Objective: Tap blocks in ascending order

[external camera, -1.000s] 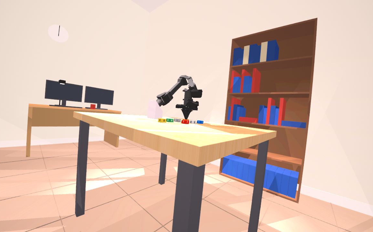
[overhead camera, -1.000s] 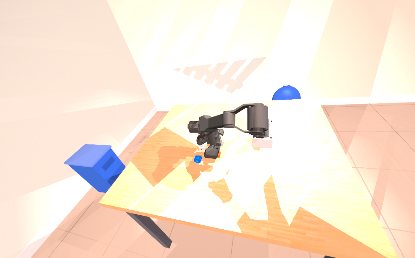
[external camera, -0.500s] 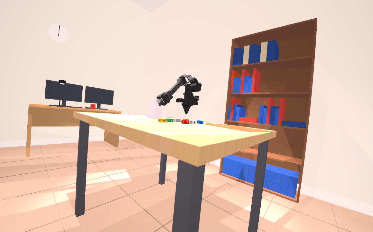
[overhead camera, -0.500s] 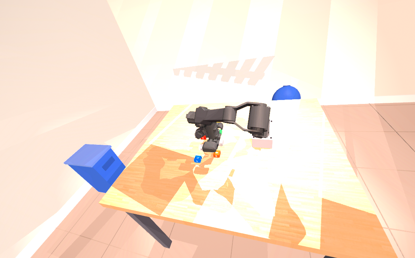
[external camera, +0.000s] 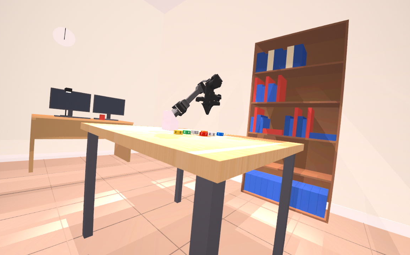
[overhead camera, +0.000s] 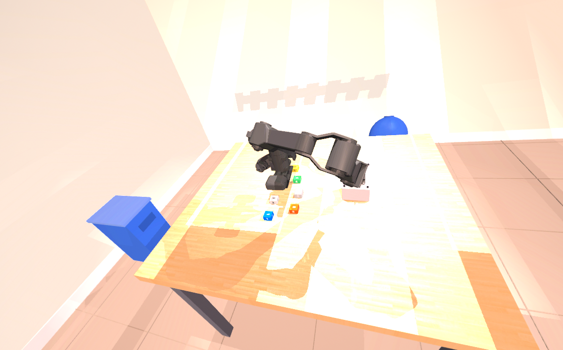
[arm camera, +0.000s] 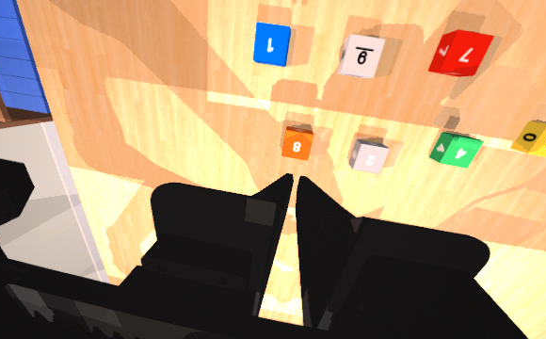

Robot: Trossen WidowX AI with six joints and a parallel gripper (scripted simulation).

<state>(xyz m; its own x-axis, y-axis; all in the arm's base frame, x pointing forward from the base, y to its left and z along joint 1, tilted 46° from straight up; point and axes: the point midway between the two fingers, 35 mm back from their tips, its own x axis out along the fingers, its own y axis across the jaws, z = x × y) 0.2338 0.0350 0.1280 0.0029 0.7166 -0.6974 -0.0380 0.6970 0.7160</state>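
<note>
Right now my gripper tip is 12 cm above the white block, 9 cm short of it and 4 cm to the left of it. Also, from my gripper tip: red block: 13 cm to the right, 12 cm below, 11 cm ahead; then orange block: 12 cm below, 1 cm behind; then blue block: 12 cm below, 9 cm ahead, 4 cm to the left.
</note>
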